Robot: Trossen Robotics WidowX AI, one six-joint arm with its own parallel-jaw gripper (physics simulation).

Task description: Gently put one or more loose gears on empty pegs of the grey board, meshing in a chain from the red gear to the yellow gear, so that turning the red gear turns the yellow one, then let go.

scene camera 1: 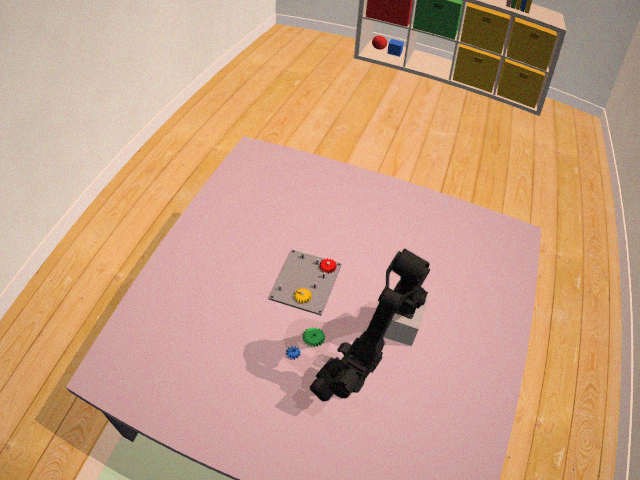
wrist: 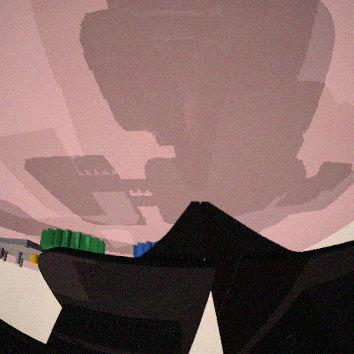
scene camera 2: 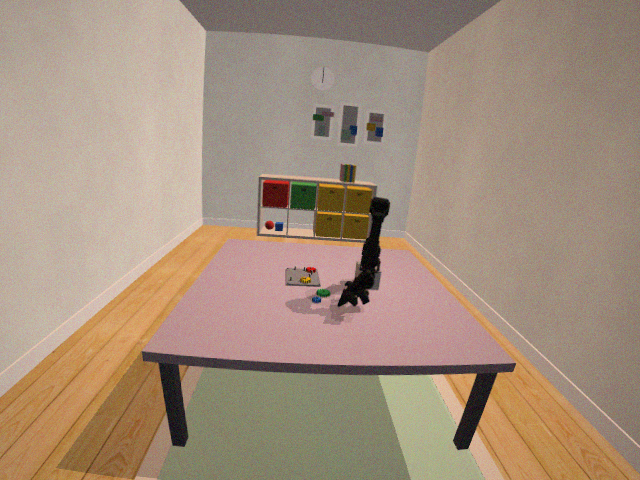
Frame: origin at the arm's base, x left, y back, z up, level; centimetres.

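Where they show: gripper, fingertip midpoint: point(scene camera 1: 317, 376) point(wrist: 198, 208) point(scene camera 2: 338, 306); arm's base at its link origin: point(scene camera 1: 405, 306).
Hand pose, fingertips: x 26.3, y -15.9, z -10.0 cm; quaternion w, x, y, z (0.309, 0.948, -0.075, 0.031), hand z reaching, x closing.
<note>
Things, the pixels of their top centre, and the offset from my fingertips. Level surfaces: height alone.
- grey board at its top centre: point(wrist: 27, 267) point(scene camera 1: 306, 276) point(scene camera 2: 303, 272) dx -30.1, dy -16.6, dz +2.5 cm
- red gear at its top centre: point(scene camera 1: 328, 263) point(scene camera 2: 311, 268) dx -38.0, dy -12.5, dz +1.9 cm
- yellow gear at its top centre: point(scene camera 1: 303, 293) point(scene camera 2: 305, 278) dx -23.8, dy -14.9, dz +2.0 cm
- loose green gear at its top centre: point(wrist: 71, 255) point(scene camera 1: 313, 335) point(scene camera 2: 323, 291) dx -11.9, dy -6.2, dz +1.1 cm
- smaller loose blue gear at its top centre: point(wrist: 154, 261) point(scene camera 1: 293, 351) point(scene camera 2: 316, 297) dx -4.3, dy -9.3, dz +1.1 cm
- table at its surface level: dz -0.6 cm
The grey board point(scene camera 1: 294, 273) point(scene camera 2: 295, 277) lies on the pink table and has several thin empty pegs. The red gear point(scene camera 1: 328, 265) point(scene camera 2: 310, 269) sits near its back right corner, the yellow gear point(scene camera 1: 302, 296) point(scene camera 2: 305, 280) near its front edge. The loose green gear point(scene camera 1: 313, 336) point(scene camera 2: 323, 292) point(wrist: 72, 240) and the smaller loose blue gear point(scene camera 1: 293, 352) point(scene camera 2: 316, 299) point(wrist: 144, 248) lie flat in front of the board, a little apart. My gripper point(scene camera 1: 318, 392) point(scene camera 2: 341, 304) point(wrist: 198, 208) is shut and empty, above the table, to the right of and in front of both gears. Its fingers partly hide them in the wrist view.
The arm's base point(scene camera 1: 401, 332) stands to the right of the board. The arm's shadow falls across the table point(scene camera 1: 227, 217) point(scene camera 2: 248, 325) around the loose gears. A shelf unit point(scene camera 2: 258, 206) stands on the floor by the far wall.
</note>
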